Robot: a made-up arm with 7 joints. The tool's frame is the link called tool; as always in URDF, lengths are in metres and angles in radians. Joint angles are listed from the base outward. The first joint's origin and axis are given. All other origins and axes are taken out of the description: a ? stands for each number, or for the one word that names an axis. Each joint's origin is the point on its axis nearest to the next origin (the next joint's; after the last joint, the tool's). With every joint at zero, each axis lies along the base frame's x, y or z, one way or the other. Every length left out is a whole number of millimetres.
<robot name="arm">
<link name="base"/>
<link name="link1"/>
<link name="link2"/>
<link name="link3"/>
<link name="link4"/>
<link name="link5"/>
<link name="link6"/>
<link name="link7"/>
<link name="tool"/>
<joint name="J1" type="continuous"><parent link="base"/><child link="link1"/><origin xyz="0 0 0.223" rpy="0 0 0"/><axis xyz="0 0 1"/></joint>
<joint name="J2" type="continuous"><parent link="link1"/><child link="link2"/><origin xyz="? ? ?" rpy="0 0 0"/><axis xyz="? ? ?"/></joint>
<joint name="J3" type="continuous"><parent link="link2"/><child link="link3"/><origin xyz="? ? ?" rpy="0 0 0"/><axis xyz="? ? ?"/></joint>
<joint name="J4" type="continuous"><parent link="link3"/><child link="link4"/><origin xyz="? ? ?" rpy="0 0 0"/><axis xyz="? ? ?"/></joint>
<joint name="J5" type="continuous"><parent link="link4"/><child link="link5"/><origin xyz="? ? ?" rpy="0 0 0"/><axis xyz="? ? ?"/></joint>
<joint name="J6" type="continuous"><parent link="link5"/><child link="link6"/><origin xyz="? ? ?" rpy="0 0 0"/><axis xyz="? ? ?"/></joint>
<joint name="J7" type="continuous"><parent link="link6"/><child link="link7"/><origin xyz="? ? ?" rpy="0 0 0"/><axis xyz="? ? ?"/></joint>
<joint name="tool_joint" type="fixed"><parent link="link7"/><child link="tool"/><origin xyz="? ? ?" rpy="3.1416 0 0"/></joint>
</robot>
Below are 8 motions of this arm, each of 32 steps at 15 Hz.
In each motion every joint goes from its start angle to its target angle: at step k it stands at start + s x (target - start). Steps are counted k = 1, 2, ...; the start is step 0. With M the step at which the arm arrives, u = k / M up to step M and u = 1 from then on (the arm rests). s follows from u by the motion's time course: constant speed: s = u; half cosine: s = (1 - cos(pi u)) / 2; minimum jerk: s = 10 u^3 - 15 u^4 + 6 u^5.
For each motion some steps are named. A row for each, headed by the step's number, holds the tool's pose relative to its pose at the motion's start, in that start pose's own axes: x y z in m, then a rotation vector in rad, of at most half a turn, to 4 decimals.
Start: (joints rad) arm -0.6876 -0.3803 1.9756 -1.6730 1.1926 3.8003 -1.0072
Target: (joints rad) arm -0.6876 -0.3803 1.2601 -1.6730 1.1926 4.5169 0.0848
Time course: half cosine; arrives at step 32
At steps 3, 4, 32:
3: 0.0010 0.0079 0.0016 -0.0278 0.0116 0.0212
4: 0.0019 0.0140 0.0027 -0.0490 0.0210 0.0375
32: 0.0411 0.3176 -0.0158 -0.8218 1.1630 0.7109

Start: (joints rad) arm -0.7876 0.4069 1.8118 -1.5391 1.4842 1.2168 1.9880
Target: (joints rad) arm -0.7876 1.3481 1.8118 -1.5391 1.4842 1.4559 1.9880
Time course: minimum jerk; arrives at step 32
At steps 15, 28, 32:
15: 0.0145 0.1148 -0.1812 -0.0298 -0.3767 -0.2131
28: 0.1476 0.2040 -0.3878 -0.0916 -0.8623 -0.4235
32: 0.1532 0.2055 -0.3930 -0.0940 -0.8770 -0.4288

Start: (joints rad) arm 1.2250 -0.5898 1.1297 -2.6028 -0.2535 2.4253 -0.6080
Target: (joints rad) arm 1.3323 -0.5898 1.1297 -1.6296 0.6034 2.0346 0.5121
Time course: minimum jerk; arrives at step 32
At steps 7, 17, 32:
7: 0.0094 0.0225 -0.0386 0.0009 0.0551 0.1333
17: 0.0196 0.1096 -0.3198 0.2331 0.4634 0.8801
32: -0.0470 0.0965 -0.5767 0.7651 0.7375 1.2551

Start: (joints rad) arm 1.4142 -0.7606 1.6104 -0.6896 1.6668 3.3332 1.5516
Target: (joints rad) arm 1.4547 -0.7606 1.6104 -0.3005 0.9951 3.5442 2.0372
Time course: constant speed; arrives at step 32
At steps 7, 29, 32:
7: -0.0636 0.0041 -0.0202 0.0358 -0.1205 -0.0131
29: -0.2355 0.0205 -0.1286 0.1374 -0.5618 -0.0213
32: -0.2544 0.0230 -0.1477 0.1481 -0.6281 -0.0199

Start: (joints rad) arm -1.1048 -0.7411 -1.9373 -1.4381 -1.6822 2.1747 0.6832
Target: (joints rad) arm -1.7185 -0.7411 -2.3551 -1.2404 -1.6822 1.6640 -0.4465
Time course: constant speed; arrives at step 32
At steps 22, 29, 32:
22: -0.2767 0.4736 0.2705 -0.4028 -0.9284 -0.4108
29: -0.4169 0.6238 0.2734 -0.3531 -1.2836 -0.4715
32: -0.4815 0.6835 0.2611 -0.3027 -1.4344 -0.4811

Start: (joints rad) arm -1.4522 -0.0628 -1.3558 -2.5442 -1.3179 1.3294 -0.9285
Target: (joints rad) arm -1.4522 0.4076 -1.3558 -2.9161 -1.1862 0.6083 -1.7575
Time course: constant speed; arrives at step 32
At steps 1, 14, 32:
1: 0.0080 -0.0024 0.0069 0.0267 -0.0276 -0.0358
14: 0.0887 -0.0508 0.1098 0.4445 -0.3309 -0.4758
32: 0.1228 -0.1635 0.2541 1.2285 -0.5368 -0.9407

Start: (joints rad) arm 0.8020 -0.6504 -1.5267 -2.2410 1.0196 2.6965 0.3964
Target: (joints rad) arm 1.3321 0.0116 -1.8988 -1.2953 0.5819 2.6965 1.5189
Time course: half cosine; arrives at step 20
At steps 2, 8, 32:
2: -0.0021 -0.0118 -0.0022 0.0031 0.0152 0.0024
8: -0.0848 -0.1686 -0.0346 0.0908 0.1887 -0.0051
32: -0.5733 -0.3305 -0.1271 0.4970 0.2387 -0.1796

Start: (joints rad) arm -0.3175 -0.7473 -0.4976 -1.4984 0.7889 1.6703 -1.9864
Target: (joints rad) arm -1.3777 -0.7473 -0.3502 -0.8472 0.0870 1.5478 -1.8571
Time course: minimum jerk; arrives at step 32
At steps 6, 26, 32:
6: 0.0214 -0.0005 -0.0293 -0.0176 -0.0799 -0.0139
26: 0.5749 -0.1145 -0.1361 -0.3418 -1.6401 -0.0424
32: 0.6014 -0.1212 -0.1165 -0.3627 -1.7254 -0.0353

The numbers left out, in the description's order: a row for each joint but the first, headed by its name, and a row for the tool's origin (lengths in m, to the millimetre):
J2: xyz 0 0 0, axis 0 1 0
J3: xyz 0 0 0.315, axis 0 0 1
J4: xyz 0.12 0 0, axis 0 -1 0
J5: xyz -0.11 0 0.513, axis 0 0 1
J6: xyz 0 0 0, axis 0 -1 0
J7: xyz 0.135 0 0, axis 0 0 -1
tool: xyz 0 0 0

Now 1 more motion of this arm.
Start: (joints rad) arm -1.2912 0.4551 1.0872 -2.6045 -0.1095 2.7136 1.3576
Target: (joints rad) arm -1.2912 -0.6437 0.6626 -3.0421 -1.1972 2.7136 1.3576
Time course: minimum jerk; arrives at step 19
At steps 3, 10, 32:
3: 0.0041 0.0056 -0.0026 -0.0111 0.0434 -0.0204
10: 0.0621 0.1179 -0.0672 -0.2738 0.6988 -0.2964
32: 0.0776 0.2336 -0.1339 -0.5767 1.1357 -0.4347

